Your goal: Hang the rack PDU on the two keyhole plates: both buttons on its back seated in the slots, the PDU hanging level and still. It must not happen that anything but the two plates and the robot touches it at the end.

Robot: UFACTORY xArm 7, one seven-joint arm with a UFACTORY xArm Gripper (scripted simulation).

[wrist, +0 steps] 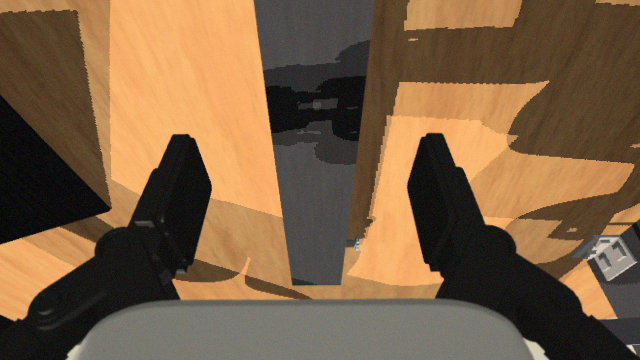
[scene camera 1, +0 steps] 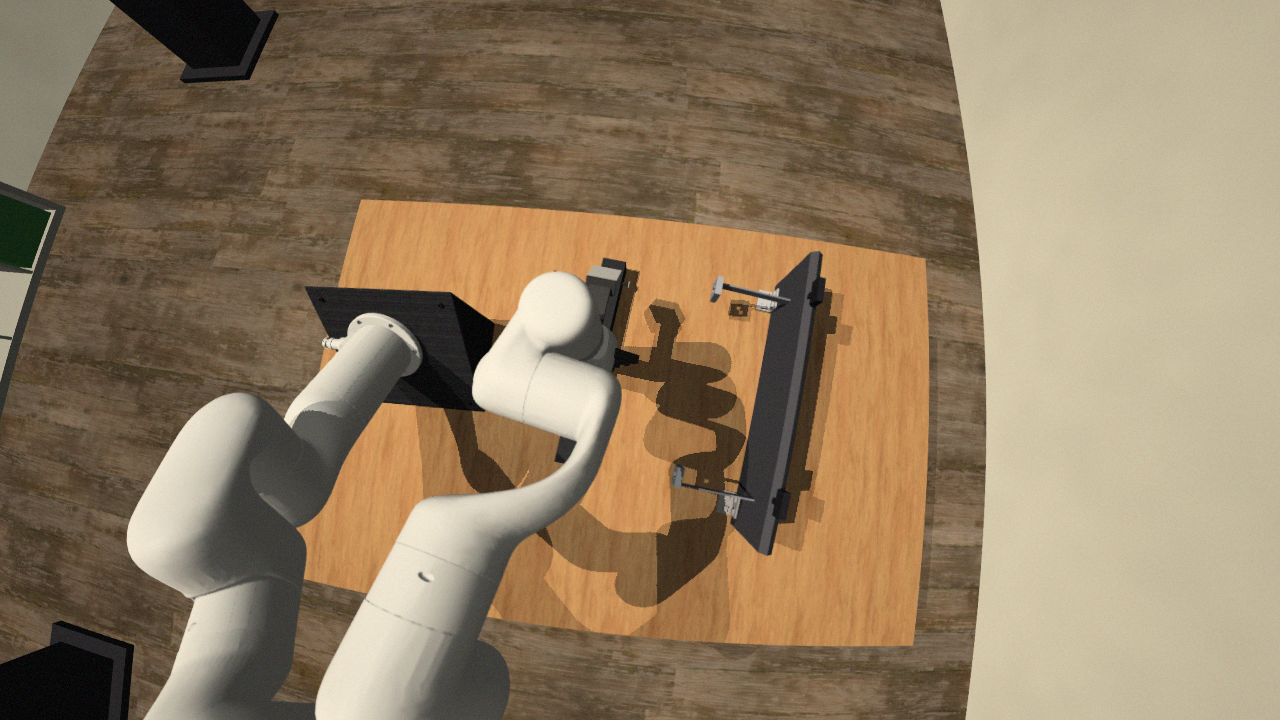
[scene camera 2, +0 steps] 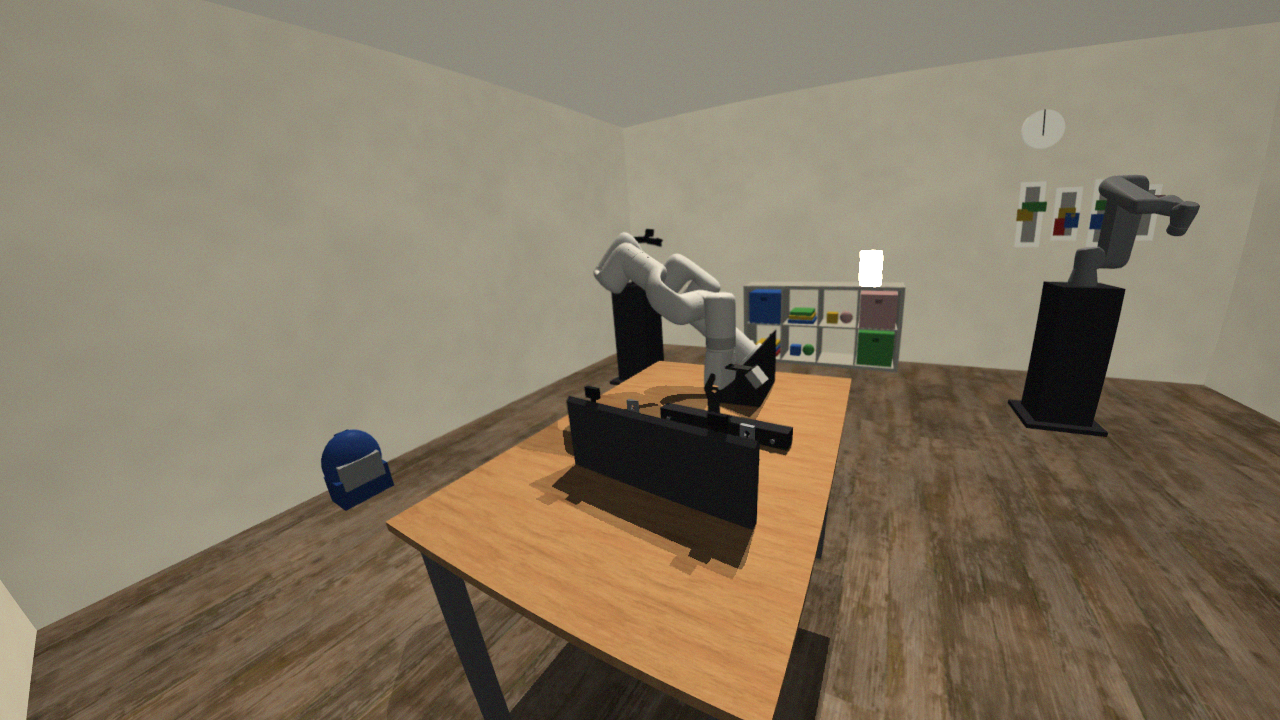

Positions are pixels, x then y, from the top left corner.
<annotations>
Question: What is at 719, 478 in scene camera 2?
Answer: An upright panel.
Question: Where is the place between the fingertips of my gripper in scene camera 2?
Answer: At 721, 406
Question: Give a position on a rack PDU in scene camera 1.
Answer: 613, 302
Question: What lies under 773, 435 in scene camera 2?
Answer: A rack PDU.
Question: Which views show my gripper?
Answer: The wrist view, scene camera 1 and scene camera 2: all of them.
</annotations>
